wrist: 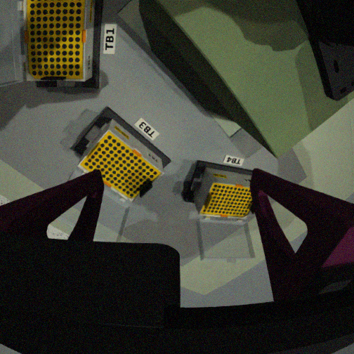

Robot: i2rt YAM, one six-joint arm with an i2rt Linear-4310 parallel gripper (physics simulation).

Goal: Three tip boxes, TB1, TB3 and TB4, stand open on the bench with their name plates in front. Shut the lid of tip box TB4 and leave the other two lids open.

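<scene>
Tip box TB4 (226, 200) stands right of centre, its yellow rack showing and its clear lid (227, 241) hinged open toward the bottom of the view. Its name plate (233, 160) lies on its upper side. Tip box TB3 (121, 165) stands turned at an angle left of centre, lid open, with its plate (147, 128) beside it. Tip box TB1 (56, 42) is at the upper left, its clear lid (11, 55) open to the left, its plate (109, 39) to the right. My gripper (176, 177) is open and empty above the bench; its right fingertip overlaps TB4's right edge in view, its left fingertip overlaps TB3's lower left.
A large green block-like object (240, 65) with a dark side fills the upper right. A black object with holes (340, 65) is at the right top edge. Pale patches lie across the grey bench (150, 245).
</scene>
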